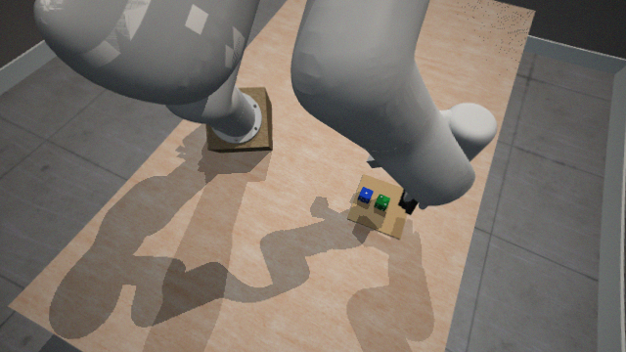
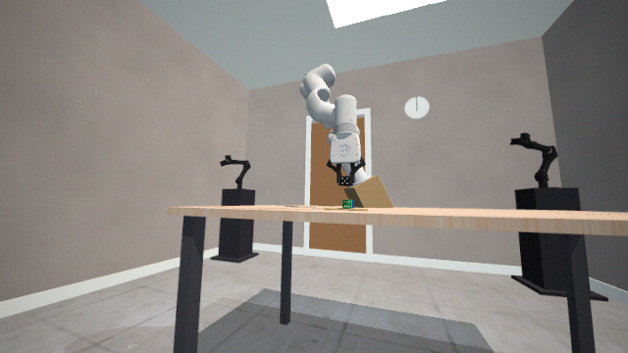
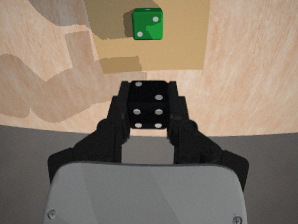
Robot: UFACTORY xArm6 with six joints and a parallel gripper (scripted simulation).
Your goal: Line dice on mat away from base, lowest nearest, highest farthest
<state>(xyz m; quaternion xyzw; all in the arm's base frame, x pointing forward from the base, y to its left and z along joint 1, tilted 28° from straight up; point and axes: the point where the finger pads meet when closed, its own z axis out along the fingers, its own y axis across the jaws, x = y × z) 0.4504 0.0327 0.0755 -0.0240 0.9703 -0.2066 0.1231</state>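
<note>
Right now the green die is 8 cm below my hand and 5 cm behind it. The rest, counted from my hand: tan mat (10 cm below, 5 cm behind); then black die (1 cm below); then blue die (9 cm behind, 8 cm below).
</note>
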